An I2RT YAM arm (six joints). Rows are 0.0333 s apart.
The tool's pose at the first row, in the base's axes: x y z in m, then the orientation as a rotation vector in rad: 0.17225 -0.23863 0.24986 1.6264 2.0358 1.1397
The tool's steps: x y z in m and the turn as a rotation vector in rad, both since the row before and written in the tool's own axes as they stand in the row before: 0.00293 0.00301 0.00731 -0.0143 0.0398 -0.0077; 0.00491 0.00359 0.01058 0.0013 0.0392 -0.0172; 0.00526 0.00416 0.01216 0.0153 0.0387 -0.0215; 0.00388 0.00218 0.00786 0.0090 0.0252 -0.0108; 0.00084 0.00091 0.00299 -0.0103 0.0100 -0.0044; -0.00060 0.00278 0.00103 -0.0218 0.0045 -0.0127; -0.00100 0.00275 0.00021 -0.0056 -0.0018 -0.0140; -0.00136 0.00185 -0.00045 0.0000 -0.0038 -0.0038; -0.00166 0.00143 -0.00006 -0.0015 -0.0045 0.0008; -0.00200 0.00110 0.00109 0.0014 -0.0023 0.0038
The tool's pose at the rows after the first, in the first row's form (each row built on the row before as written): 0.17819 -0.23292 0.24806 1.6001 2.0518 1.1904; 0.18582 -0.22377 0.24541 1.5685 2.0864 1.2241; 0.19434 -0.21321 0.24247 1.5367 2.1357 1.2437; 0.19897 -0.20576 0.24034 1.5190 2.1652 1.2582; 0.20099 -0.20340 0.23942 1.5064 2.1637 1.2763; 0.20371 -0.20308 0.24070 1.4805 2.1516 1.2962; 0.20606 -0.20353 0.24239 1.4613 2.1516 1.2947; 0.20759 -0.20471 0.24371 1.4578 2.1510 1.2896; 0.20924 -0.20598 0.24441 1.4597 2.1464 1.2867; 0.21155 -0.20697 0.24410 1.4658 2.1445 1.2844
